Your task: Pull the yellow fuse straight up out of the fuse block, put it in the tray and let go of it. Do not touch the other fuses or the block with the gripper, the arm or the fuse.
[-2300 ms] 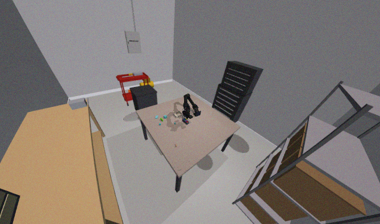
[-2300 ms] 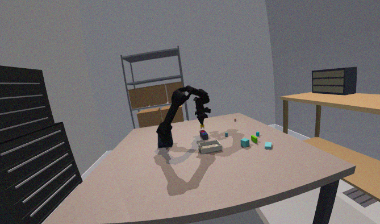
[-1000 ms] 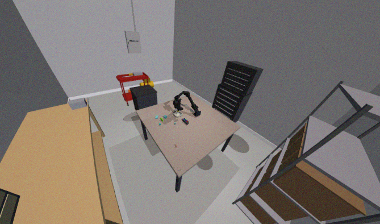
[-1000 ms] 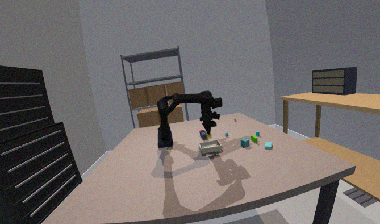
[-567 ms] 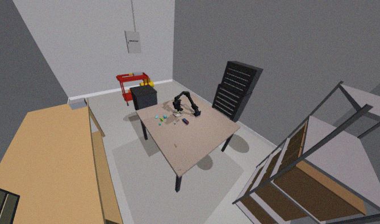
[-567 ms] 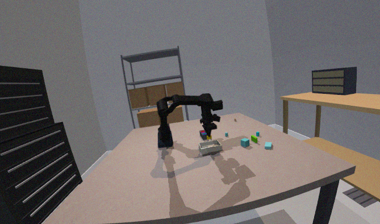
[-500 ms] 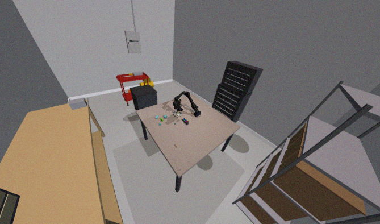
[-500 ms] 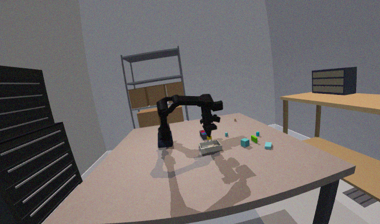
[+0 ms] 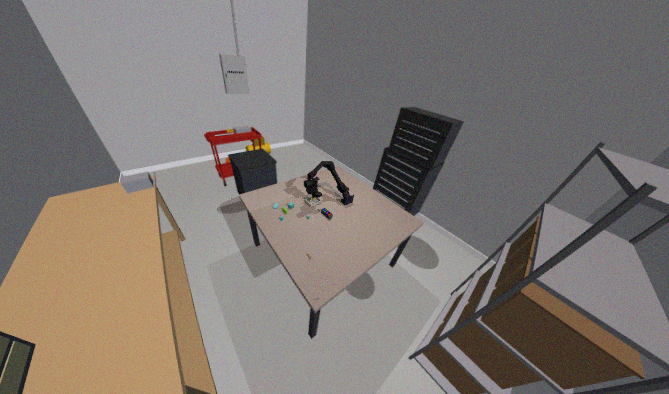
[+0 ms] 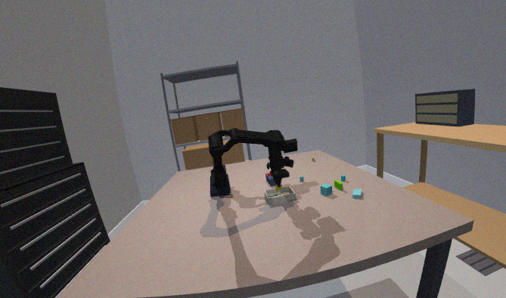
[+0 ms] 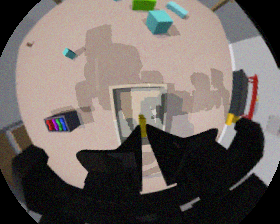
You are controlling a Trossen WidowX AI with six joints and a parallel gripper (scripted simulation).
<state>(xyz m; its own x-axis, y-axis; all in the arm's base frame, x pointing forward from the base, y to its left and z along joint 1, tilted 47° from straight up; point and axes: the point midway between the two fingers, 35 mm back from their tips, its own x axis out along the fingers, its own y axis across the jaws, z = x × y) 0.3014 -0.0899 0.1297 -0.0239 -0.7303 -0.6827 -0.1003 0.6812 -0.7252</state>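
My gripper tip is 10 mm above the yellow fuse. The rest, counted from my gripper tip: tray 50 mm below.
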